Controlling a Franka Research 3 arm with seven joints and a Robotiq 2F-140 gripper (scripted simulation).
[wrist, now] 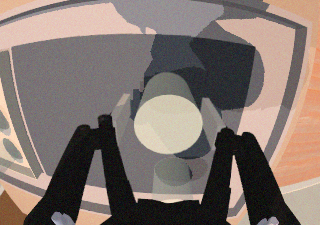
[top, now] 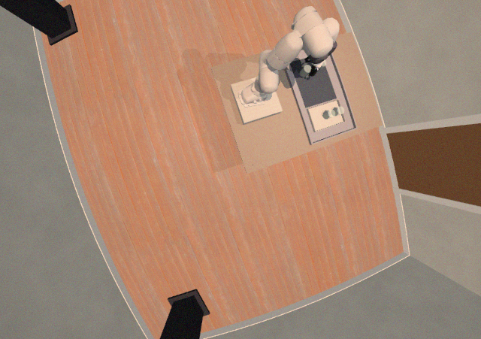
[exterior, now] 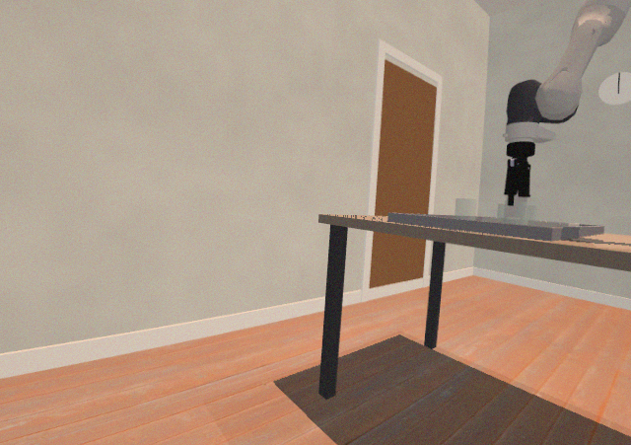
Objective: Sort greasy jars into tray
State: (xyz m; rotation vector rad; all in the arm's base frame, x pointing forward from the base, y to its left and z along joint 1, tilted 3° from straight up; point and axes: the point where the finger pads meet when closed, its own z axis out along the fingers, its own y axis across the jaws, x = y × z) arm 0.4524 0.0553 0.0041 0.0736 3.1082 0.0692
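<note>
Right now the grey drying mat is 7 cm ahead of my hand, 8 cm to the right of it and 7 cm below it. The rest, counted from my hand: tray 5 cm ahead, 40 cm to the right, 6 cm below.
</note>
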